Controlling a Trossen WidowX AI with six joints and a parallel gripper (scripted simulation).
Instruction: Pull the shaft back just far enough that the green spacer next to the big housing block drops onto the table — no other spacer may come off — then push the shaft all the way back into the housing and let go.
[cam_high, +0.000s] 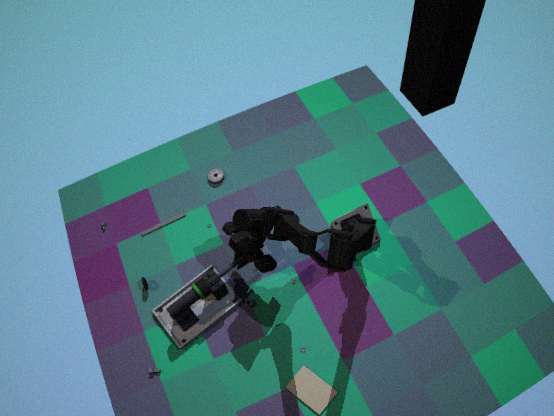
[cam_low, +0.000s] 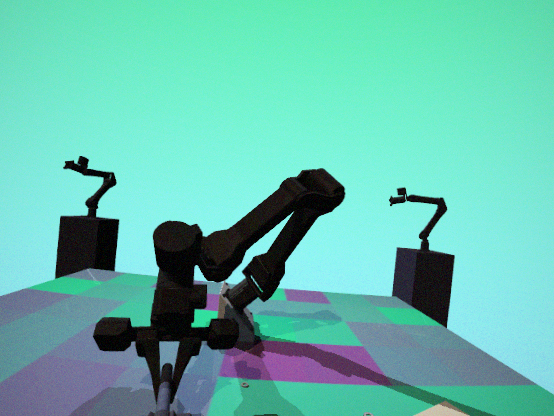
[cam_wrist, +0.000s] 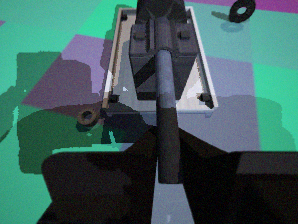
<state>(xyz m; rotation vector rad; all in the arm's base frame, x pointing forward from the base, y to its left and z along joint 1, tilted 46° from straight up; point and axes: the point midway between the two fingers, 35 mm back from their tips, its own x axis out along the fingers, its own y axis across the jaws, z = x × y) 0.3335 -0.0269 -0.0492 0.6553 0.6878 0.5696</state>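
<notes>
My gripper tip is now 50 mm short of the shaft, 20 mm below it and 10 mm to the right of it. Round my gripper tip: thin grey rod: 270 mm to the right, 160 mm ahead, 50 mm below; grey washer: 360 mm to the right, 70 mm behind, 50 mm below; green spacer: 130 mm ahead, 30 mm to the left, 20 mm above.
</notes>
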